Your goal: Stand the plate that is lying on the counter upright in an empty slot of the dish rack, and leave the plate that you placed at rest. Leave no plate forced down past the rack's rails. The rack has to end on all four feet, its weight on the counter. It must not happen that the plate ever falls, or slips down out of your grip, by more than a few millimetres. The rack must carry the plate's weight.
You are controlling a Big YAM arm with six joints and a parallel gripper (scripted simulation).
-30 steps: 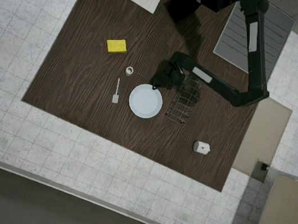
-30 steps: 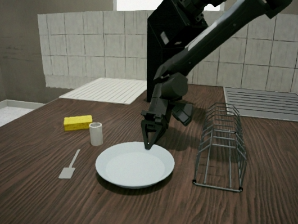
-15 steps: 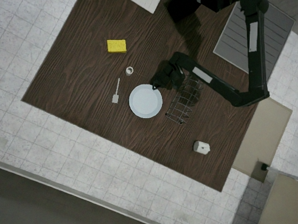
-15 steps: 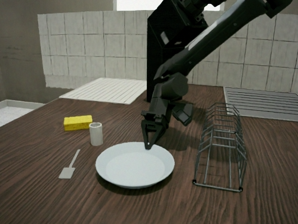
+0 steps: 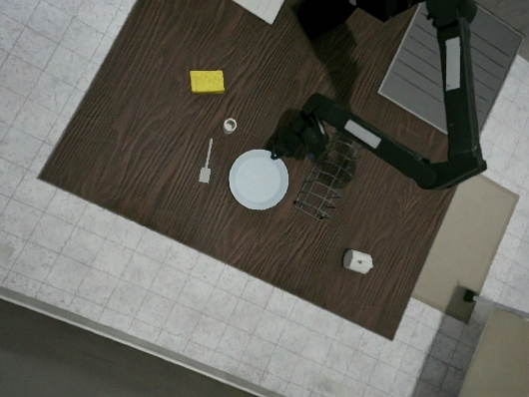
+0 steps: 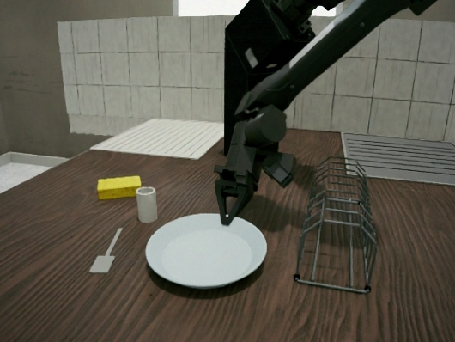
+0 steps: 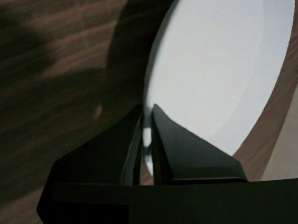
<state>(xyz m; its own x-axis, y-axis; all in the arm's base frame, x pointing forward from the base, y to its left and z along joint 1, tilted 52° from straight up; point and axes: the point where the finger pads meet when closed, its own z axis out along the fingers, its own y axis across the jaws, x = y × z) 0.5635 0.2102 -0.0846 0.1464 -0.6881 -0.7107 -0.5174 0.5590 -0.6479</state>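
The plate lies 9 cm ahead of my hand, 1 cm to the left of it and 1 cm below it. Round my hand: white mat 52 cm behind, 56 cm to the right, 3 cm below; grey draining board 75 cm behind, 28 cm to the left, 3 cm below; white mug 7 cm ahead, 46 cm to the left, 1 cm above.
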